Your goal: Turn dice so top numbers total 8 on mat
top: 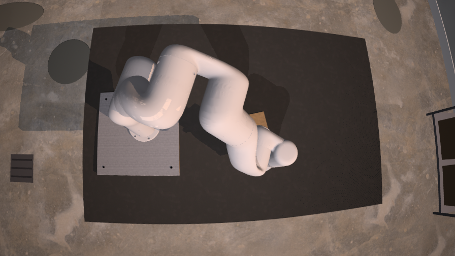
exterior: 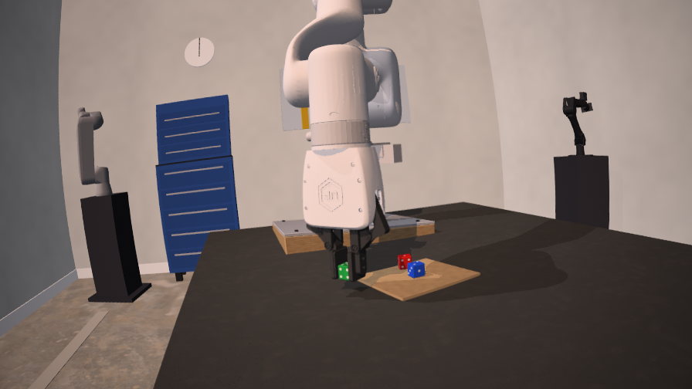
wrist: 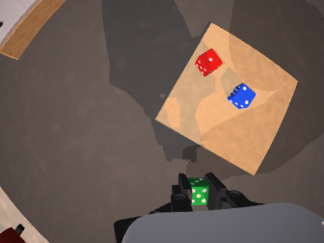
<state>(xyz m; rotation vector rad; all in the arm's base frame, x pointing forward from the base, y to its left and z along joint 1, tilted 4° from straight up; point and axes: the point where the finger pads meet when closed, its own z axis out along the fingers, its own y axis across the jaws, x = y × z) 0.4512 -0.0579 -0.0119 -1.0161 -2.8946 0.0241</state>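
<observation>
The blue die is 100 mm to the left of my hand, 40 mm behind it and 30 mm below it. Also, from my hand: tan mat: 100 mm to the left, 40 mm below, 40 mm behind; green die: 10 mm below; red die: 90 mm to the left, 90 mm behind, 30 mm below.
</observation>
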